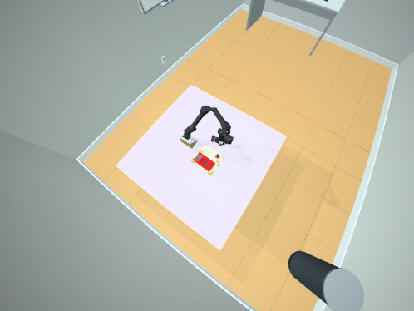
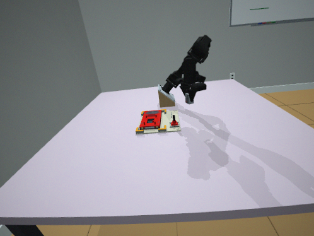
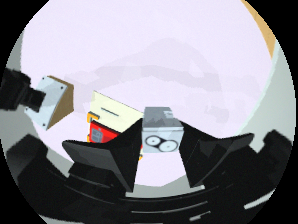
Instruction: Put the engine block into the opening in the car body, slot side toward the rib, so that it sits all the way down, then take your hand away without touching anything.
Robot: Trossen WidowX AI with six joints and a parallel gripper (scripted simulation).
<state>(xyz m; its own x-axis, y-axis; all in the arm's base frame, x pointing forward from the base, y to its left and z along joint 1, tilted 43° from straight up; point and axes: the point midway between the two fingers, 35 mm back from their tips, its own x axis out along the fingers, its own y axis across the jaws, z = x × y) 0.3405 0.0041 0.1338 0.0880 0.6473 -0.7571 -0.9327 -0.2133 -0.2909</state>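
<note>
Right now the black upright stick is 2 cm ahead of my gripper tip, 9 cm to the right of it and 9 cm below it. The rest, counted from my gripper tip: cream base plate: 5 cm behind, 18 cm to the right, 11 cm below; then engine block: 1 cm above.
</note>
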